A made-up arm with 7 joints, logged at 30 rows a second.
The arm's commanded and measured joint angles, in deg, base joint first. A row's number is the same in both.
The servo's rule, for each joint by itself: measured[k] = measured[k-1] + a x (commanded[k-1-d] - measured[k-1]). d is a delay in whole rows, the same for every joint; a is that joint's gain. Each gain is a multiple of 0.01, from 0.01 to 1. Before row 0 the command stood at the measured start. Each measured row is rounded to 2 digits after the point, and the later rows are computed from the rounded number. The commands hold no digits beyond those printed.
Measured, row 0:
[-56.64 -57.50 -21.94 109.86 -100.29 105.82 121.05]
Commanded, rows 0 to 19:
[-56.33 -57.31 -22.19 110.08 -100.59 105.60 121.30]
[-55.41 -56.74 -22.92 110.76 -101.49 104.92 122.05]
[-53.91 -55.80 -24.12 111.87 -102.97 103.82 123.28]
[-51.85 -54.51 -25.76 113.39 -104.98 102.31 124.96]
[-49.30 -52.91 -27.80 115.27 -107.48 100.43 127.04]
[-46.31 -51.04 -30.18 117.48 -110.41 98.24 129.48]
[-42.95 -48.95 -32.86 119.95 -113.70 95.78 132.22]
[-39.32 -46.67 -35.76 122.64 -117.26 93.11 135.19]
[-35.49 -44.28 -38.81 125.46 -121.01 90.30 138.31]
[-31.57 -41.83 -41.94 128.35 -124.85 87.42 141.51]
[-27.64 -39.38 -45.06 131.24 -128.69 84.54 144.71]
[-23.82 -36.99 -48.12 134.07 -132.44 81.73 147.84]
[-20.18 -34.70 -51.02 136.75 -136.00 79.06 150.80]
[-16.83 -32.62 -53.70 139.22 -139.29 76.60 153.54]
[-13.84 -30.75 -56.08 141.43 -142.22 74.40 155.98]
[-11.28 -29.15 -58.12 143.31 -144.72 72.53 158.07]
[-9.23 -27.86 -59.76 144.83 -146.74 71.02 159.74]
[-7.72 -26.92 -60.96 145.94 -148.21 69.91 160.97]
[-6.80 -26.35 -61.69 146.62 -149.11 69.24 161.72]
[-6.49 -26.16 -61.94 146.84 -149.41 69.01 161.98]
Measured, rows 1 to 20:
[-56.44 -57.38 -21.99 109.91 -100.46 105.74 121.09]
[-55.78 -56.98 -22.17 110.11 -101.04 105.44 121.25]
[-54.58 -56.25 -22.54 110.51 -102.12 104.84 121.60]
[-52.83 -55.17 -23.15 111.17 -103.72 103.90 122.17]
[-50.57 -53.77 -24.03 112.11 -105.83 102.62 123.00]
[-47.84 -52.08 -25.20 113.35 -108.39 101.00 124.10]
[-44.71 -50.14 -26.66 114.87 -111.36 99.07 125.48]
[-41.26 -47.99 -28.39 116.66 -114.66 96.86 127.13]
[-37.57 -45.69 -30.37 118.68 -118.22 94.43 129.03]
[-33.73 -43.30 -32.57 120.90 -121.93 91.84 131.15]
[-29.83 -40.87 -34.94 123.28 -125.72 89.14 133.46]
[-25.98 -38.46 -37.44 125.76 -129.48 86.40 135.90]
[-22.27 -36.13 -40.02 128.29 -133.13 83.68 138.43]
[-18.79 -33.95 -42.62 130.80 -136.58 81.06 141.00]
[-15.62 -31.97 -45.18 133.24 -139.74 78.60 143.55]
[-12.84 -30.22 -47.64 135.56 -142.53 76.35 146.02]
[-10.53 -28.76 -49.94 137.69 -144.89 74.38 148.35]
[-8.73 -27.62 -52.03 139.59 -146.75 72.73 150.50]
[-7.49 -26.83 -53.87 141.21 -148.07 71.44 152.41]
[-6.85 -26.41 -55.40 142.50 -148.82 70.54 154.04]
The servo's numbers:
d 0
a 0.64 0.62 0.19 0.23 0.56 0.37 0.17

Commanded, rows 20 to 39:
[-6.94 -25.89 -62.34 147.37 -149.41 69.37 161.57]
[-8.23 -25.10 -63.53 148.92 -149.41 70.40 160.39]
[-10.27 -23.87 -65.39 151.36 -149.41 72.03 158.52]
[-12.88 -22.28 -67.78 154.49 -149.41 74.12 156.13]
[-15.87 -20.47 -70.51 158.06 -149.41 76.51 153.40]
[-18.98 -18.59 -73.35 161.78 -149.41 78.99 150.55]
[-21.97 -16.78 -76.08 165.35 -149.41 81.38 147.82]
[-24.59 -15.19 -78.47 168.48 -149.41 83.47 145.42]
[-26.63 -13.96 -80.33 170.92 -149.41 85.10 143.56]
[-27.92 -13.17 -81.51 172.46 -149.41 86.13 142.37]
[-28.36 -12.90 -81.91 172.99 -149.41 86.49 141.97]
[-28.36 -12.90 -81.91 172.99 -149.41 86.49 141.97]
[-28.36 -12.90 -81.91 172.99 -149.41 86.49 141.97]
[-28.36 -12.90 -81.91 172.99 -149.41 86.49 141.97]
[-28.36 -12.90 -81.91 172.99 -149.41 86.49 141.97]
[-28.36 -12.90 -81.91 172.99 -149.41 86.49 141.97]
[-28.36 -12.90 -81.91 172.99 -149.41 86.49 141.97]
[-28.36 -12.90 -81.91 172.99 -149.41 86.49 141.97]
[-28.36 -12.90 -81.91 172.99 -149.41 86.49 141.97]
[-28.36 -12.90 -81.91 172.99 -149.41 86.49 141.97]
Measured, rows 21 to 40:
[-6.91 -26.09 -56.72 143.62 -149.15 70.11 155.32]
[-7.75 -25.48 -58.01 144.84 -149.30 70.22 156.18]
[-9.36 -24.48 -59.41 146.34 -149.36 70.89 156.58]
[-11.61 -23.12 -61.00 148.21 -149.39 72.09 156.50]
[-14.34 -21.48 -62.81 150.48 -149.40 73.73 155.97]
[-17.31 -19.69 -64.81 153.08 -149.41 75.68 155.05]
[-20.29 -17.89 -66.95 155.90 -149.41 77.79 153.82]
[-23.04 -16.22 -69.14 158.79 -149.41 79.89 152.39]
[-25.34 -14.82 -71.27 161.58 -149.41 81.82 150.89]
[-26.99 -13.80 -73.22 164.08 -149.41 83.41 149.44]
[-27.87 -13.24 -74.87 166.13 -149.41 84.55 148.17]
[-28.18 -13.03 -76.21 167.71 -149.41 85.27 147.12]
[-28.30 -12.95 -77.29 168.92 -149.41 85.72 146.24]
[-28.34 -12.92 -78.17 169.86 -149.41 86.00 145.51]
[-28.35 -12.91 -78.88 170.58 -149.41 86.18 144.91]
[-28.36 -12.90 -79.46 171.13 -149.41 86.29 144.41]
[-28.36 -12.90 -79.93 171.56 -149.41 86.36 144.00]
[-28.36 -12.90 -80.31 171.89 -149.41 86.41 143.65]
[-28.36 -12.90 -80.61 172.14 -149.41 86.44 143.36]
[-28.36 -12.90 -80.86 172.34 -149.41 86.46 143.12]

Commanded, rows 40 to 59:
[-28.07 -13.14 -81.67 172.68 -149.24 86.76 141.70]
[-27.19 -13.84 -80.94 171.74 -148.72 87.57 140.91]
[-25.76 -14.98 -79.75 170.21 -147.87 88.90 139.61]
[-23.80 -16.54 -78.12 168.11 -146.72 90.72 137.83]
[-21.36 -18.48 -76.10 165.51 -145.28 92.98 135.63]
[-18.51 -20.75 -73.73 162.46 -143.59 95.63 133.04]
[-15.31 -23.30 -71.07 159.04 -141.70 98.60 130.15]
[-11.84 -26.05 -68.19 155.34 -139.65 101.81 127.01]
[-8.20 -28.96 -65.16 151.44 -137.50 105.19 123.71]
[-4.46 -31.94 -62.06 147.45 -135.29 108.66 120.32]
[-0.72 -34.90 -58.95 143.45 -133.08 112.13 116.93]
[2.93 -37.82 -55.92 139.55 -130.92 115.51 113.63]
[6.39 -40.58 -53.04 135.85 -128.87 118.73 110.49]
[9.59 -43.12 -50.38 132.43 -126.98 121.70 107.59]
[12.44 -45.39 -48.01 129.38 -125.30 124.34 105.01]
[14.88 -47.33 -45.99 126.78 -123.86 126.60 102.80]
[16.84 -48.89 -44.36 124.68 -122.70 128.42 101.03]
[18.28 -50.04 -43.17 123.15 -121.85 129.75 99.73]
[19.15 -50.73 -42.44 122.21 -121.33 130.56 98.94]
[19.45 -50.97 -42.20 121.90 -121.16 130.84 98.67]
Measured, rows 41 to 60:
[-28.17 -13.05 -81.01 172.42 -149.31 86.57 142.88]
[-27.54 -13.54 -81.00 172.26 -148.98 86.94 142.55]
[-26.40 -14.43 -80.76 171.79 -148.36 87.67 142.05]
[-24.74 -15.74 -80.26 170.94 -147.44 88.80 141.33]
[-22.58 -17.44 -79.47 169.69 -146.23 90.35 140.36]
[-19.98 -19.49 -78.38 168.03 -144.75 92.30 139.12]
[-16.99 -21.85 -76.99 165.96 -143.04 94.63 137.60]
[-13.69 -24.45 -75.32 163.52 -141.14 97.29 135.80]
[-10.18 -27.25 -73.39 160.74 -139.10 100.21 133.74]
[-6.52 -30.16 -71.24 157.68 -136.97 103.34 131.46]
[-2.81 -33.10 -68.90 154.41 -134.79 106.59 128.99]
[0.86 -36.03 -66.43 150.99 -132.62 109.89 126.38]
[4.40 -38.85 -63.89 147.51 -130.52 113.16 123.68]
[7.72 -41.50 -61.32 144.04 -128.54 116.32 120.94]
[10.74 -43.91 -58.79 140.67 -126.73 119.29 118.23]
[13.39 -46.03 -56.36 137.48 -125.12 121.99 115.61]
[15.60 -47.80 -54.08 134.54 -123.76 124.37 113.13]
[17.32 -49.19 -52.01 131.92 -122.69 126.36 110.85]
[18.49 -50.14 -50.19 129.69 -121.93 127.91 108.83]
[19.10 -50.65 -48.67 127.90 -121.50 128.99 107.10]

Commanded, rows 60 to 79:
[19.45 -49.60 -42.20 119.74 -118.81 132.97 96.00]
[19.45 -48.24 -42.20 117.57 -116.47 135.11 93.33]
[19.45 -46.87 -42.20 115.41 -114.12 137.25 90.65]
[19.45 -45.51 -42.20 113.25 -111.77 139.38 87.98]
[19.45 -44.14 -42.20 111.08 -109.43 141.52 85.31]
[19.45 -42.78 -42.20 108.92 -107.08 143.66 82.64]
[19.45 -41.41 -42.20 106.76 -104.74 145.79 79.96]
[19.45 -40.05 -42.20 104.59 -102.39 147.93 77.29]
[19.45 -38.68 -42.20 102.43 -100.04 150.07 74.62]
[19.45 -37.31 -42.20 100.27 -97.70 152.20 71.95]
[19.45 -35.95 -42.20 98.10 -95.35 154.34 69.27]
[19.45 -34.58 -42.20 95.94 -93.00 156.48 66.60]
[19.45 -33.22 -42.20 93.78 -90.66 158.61 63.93]
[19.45 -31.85 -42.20 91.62 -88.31 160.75 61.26]
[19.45 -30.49 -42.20 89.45 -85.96 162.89 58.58]
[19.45 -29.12 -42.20 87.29 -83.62 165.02 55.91]
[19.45 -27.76 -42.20 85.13 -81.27 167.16 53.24]
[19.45 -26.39 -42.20 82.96 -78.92 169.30 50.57]
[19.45 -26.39 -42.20 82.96 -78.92 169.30 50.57]
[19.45 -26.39 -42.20 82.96 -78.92 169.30 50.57]
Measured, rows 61 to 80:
[19.32 -50.00 -47.44 126.02 -119.99 130.46 105.21]
[19.40 -48.91 -46.44 124.08 -118.02 132.18 103.19]
[19.43 -47.65 -45.63 122.09 -115.84 134.06 101.06]
[19.44 -46.32 -44.98 120.06 -113.56 136.03 98.84]
[19.45 -44.97 -44.45 117.99 -111.25 138.06 96.54]
[19.45 -43.61 -44.02 115.90 -108.91 140.13 94.18]
[19.45 -42.25 -43.67 113.80 -106.57 142.22 91.76]
[19.45 -40.89 -43.39 111.68 -104.23 144.33 89.30]
[19.45 -39.52 -43.16 109.55 -101.88 146.45 86.80]
[19.45 -38.15 -42.98 107.42 -99.54 148.58 84.28]
[19.45 -36.79 -42.83 105.28 -97.19 150.71 81.73]
[19.45 -35.42 -42.71 103.13 -94.84 152.84 79.16]
[19.45 -34.06 -42.61 100.98 -92.50 154.97 76.57]
[19.45 -32.69 -42.53 98.83 -90.15 157.11 73.97]
[19.45 -31.33 -42.47 96.67 -87.80 159.25 71.35]
[19.45 -29.96 -42.42 94.51 -85.46 161.38 68.73]
[19.45 -28.60 -42.38 92.35 -83.11 163.52 66.10]
[19.45 -27.23 -42.35 90.19 -80.76 165.66 63.46]
[19.45 -26.71 -42.32 88.53 -79.73 167.01 61.27]
[19.45 -26.51 -42.30 87.25 -79.28 167.86 59.45]

